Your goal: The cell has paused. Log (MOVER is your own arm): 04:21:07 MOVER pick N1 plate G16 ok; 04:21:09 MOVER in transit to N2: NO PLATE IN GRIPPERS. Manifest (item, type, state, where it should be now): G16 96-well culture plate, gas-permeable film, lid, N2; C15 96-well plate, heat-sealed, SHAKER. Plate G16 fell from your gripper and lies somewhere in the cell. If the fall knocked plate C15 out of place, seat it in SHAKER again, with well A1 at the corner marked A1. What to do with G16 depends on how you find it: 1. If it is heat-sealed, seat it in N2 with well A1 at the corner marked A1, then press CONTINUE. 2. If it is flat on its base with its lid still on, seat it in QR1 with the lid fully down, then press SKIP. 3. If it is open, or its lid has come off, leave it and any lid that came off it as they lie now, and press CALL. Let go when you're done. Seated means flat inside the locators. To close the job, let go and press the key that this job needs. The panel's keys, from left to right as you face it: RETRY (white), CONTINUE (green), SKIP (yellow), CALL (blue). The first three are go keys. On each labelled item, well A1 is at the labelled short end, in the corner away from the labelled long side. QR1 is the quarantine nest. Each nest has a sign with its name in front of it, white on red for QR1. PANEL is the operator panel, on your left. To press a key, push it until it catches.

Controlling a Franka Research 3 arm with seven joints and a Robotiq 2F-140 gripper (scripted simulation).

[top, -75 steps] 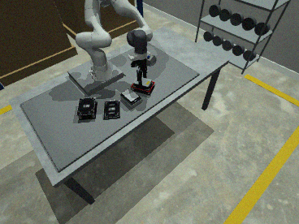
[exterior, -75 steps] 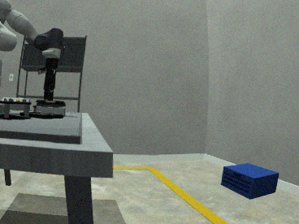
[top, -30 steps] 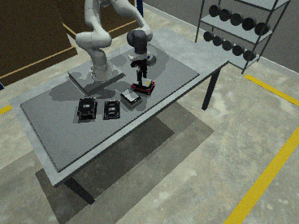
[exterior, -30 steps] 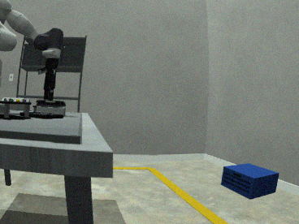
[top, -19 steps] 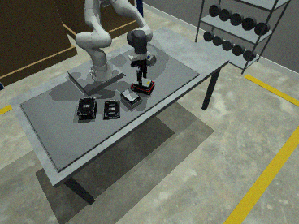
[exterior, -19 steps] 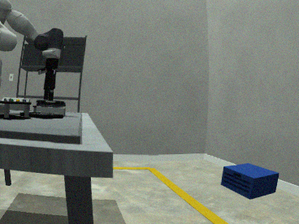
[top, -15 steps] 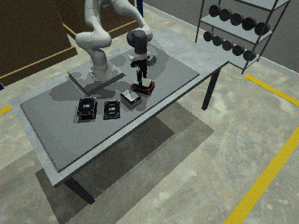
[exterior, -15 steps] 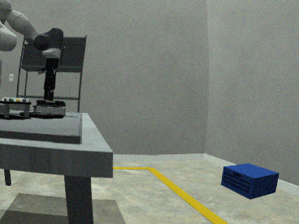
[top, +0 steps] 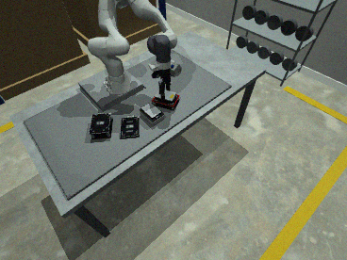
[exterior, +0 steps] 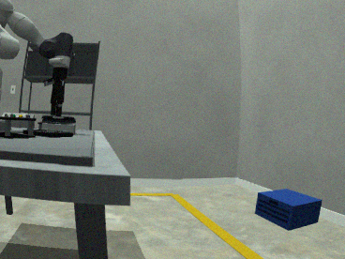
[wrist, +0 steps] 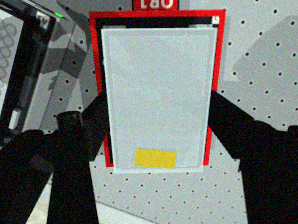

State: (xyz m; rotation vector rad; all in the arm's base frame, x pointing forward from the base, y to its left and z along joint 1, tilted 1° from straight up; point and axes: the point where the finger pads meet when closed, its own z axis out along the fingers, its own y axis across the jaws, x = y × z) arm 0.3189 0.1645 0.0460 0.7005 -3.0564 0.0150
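The plate lid is 10 mm below my hand. Also, from my hand: blue CALL key 270 mm to the left, 220 mm behind, 20 mm below; then QR1 nest 50 mm below; then white-topped plate 160 mm to the right, 40 mm ahead, 20 mm below.
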